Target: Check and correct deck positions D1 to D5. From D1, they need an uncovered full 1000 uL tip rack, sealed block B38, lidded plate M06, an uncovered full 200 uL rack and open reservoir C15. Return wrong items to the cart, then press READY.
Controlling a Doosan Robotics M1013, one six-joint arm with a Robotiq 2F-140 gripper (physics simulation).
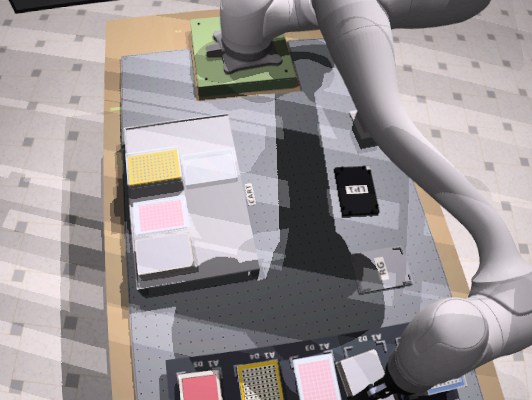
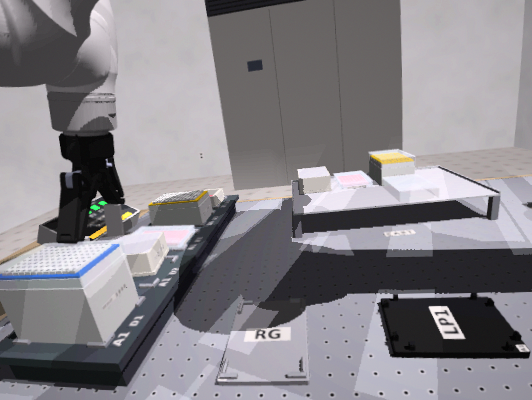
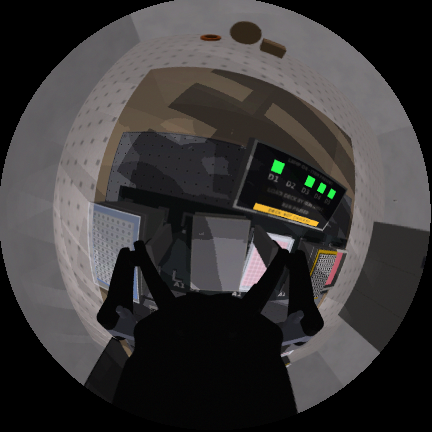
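Where they show: gripper, fingertip midpoint: [image 3: 212, 233]; arm's base at its link origin: [image 1: 246, 49].
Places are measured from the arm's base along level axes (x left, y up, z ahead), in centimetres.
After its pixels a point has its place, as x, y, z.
Note:
My open gripper [image 2: 92, 227] [image 3: 212, 233] {0.7, 4.5, 105.1} is above D2, fingers either side of a pale block [image 1: 361, 372] {-1.2, 5.5, 99.0} [image 2: 145, 252] {3.2, 5.2, 95.9} [image 3: 220, 252] {-0.8, 5.6, 102.6}. The block sits askew at D2; its label is unreadable. A blue-rimmed tip rack [image 1: 447, 385] {13.6, 11.3, 107.1} [image 2: 60, 260] {16.2, 11.3, 99.9} [image 3: 114, 247] {12.9, 11.1, 103.3} is at D1; I cannot tell if it is covered. A pink plate [image 1: 316, 377] {-10.3, 3.0, 97.1} [image 2: 167, 235] {-9.1, 2.9, 96.6} [image 3: 254, 270] {-8.1, 3.0, 98.2} is at D3, a yellow-rimmed rack [image 1: 260, 380] {-22.3, 7.6, 94.6} [image 2: 180, 204] {-18.4, 6.5, 95.7} [image 3: 324, 267] {-23.0, 7.6, 99.6} at D4, a red-filled reservoir [image 1: 200, 387] {-34.6, 2.6, 92.5} [image 3: 336, 270] {-38.5, 2.9, 94.5} at D5. The cart [image 1: 215, 220] {-22.5, 2.1, 55.7} [image 2: 350, 200] {-19.7, 2.1, 56.3} holds a covered yellow rack [image 1: 153, 166] {-34.2, 9.2, 41.4} [image 2: 392, 162] {-27.9, 8.2, 42.9}, pink plate [image 1: 161, 215] {-34.9, 3.8, 52.0} [image 2: 352, 178] {-33.2, 3.8, 52.0} and pale block [image 1: 165, 254] {-35.6, 6.4, 62.9} [image 2: 314, 180] {-29.6, 5.5, 63.0}.
The display panel [image 3: 295, 197] {-11.0, 7.5, 112.0} shows D1, D3, D4 and D5 lit, D2 dark. A clear flat item [image 1: 210, 167] {-20.6, 4.7, 42.4} [image 2: 410, 187] {-16.4, 4.6, 43.5} lies on the cart. The LP1 holder [image 1: 356, 200] {15.5, -2.9, 57.1} [image 2: 450, 345] {20.7, -2.9, 55.6} and RG holder [image 1: 392, 272] {17.5, -3.0, 78.5} [image 2: 265, 360] {19.4, -3.1, 77.0} lie on the table. A small box [image 1: 362, 135] {25.3, -3.3, 37.5} is partly behind the arm.

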